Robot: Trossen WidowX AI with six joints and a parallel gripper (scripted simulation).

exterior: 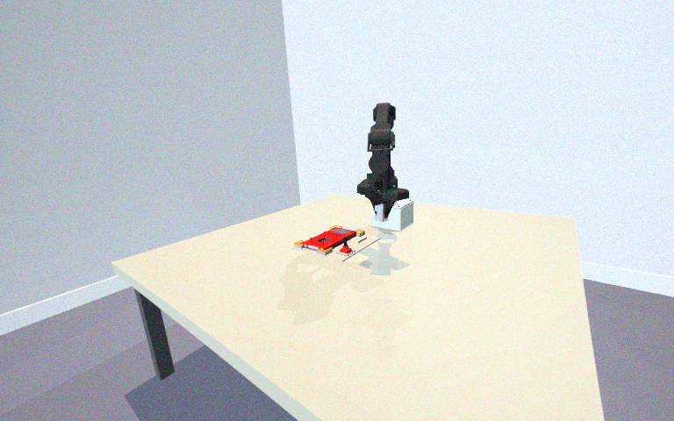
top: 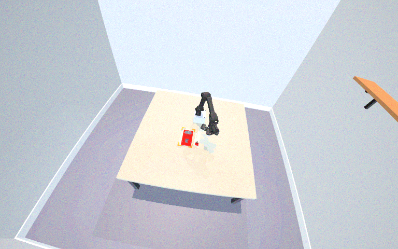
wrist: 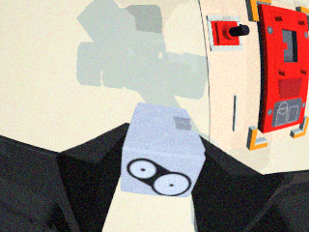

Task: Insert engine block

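The engine block lies 1 cm to the right of my gripper tip and 1 cm above it.
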